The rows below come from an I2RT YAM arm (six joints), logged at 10 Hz.
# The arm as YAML. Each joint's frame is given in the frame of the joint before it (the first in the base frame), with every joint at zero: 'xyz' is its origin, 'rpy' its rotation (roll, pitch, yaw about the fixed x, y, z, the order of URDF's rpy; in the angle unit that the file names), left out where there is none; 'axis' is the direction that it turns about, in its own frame. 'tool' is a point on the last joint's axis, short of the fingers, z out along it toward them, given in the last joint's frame.
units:
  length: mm
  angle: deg
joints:
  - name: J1
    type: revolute
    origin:
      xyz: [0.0, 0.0, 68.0]
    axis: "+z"
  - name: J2
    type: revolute
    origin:
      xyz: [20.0, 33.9, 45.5]
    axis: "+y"
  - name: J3
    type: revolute
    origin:
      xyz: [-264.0, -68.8, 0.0]
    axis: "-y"
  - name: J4
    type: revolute
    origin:
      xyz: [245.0, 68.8, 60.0]
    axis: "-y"
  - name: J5
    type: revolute
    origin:
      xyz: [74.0, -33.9, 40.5]
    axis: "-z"
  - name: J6
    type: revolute
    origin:
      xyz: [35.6, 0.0, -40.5]
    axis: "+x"
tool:
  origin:
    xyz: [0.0, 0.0, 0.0]
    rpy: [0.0, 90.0, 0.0]
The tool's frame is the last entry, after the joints.
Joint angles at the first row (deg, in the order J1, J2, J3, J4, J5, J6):
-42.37 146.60 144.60 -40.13 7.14 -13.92
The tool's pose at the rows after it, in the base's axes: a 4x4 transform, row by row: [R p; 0 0 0 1], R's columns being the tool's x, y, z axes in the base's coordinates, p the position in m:
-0.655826, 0.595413, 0.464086, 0.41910; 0.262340, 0.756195, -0.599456, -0.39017; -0.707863, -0.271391, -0.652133, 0.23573; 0, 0, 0, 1
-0.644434, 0.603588, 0.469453, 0.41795; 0.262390, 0.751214, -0.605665, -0.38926; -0.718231, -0.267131, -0.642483, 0.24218; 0, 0, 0, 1
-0.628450, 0.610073, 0.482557, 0.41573; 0.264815, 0.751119, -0.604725, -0.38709; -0.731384, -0.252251, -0.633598, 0.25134; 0, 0, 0, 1
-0.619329, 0.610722, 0.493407, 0.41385; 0.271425, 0.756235, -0.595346, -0.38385; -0.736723, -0.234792, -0.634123, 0.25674; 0, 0, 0, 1
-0.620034, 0.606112, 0.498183, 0.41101; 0.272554, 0.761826, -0.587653, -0.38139; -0.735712, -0.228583, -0.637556, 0.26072; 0, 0, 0, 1
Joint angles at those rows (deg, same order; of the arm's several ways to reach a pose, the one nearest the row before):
-42.49 148.01 146.66 -39.77 7.38 -14.58
-42.50 147.28 146.53 -39.64 7.43 -14.12
-42.53 145.98 145.97 -39.64 6.86 -13.37
-42.46 144.60 144.62 -39.64 6.09 -12.66
-42.51 143.23 143.07 -39.67 5.54 -12.65

